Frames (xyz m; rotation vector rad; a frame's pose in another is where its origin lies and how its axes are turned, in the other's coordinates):
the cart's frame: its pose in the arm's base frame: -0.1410 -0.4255 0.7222 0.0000 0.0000 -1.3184
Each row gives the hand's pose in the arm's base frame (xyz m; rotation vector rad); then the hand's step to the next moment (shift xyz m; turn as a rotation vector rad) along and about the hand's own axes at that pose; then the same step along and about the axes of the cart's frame.
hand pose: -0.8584 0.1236 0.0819 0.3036 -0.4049 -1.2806
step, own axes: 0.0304 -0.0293 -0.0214 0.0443 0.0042 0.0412
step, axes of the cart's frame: 0.0338 -0.0174 -0.0281 0.0389 -0.0150 0.0440
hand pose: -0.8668 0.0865 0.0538 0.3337 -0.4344 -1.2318
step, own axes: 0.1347 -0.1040 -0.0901 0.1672 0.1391 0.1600
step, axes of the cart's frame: 0.1522 -0.0453 -0.1089 0.1360 0.0494 0.2280
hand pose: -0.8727 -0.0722 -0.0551 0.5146 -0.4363 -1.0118
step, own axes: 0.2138 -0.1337 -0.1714 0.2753 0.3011 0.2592
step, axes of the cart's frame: 0.2306 0.0492 -0.1933 0.2058 0.1391 0.4146
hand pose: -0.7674 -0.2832 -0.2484 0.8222 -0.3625 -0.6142
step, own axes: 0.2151 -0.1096 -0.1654 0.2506 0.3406 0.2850
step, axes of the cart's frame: 0.1497 0.1805 -0.1750 0.1803 0.1270 0.4598
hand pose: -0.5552 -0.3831 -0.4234 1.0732 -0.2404 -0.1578
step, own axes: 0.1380 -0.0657 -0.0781 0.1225 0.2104 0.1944
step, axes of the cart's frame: 0.0365 0.1488 -0.0773 0.1098 0.0416 0.2886
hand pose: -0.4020 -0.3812 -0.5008 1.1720 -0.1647 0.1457
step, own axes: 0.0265 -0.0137 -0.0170 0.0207 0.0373 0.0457
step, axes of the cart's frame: -0.0035 0.0314 -0.0134 0.0292 0.0032 0.0552
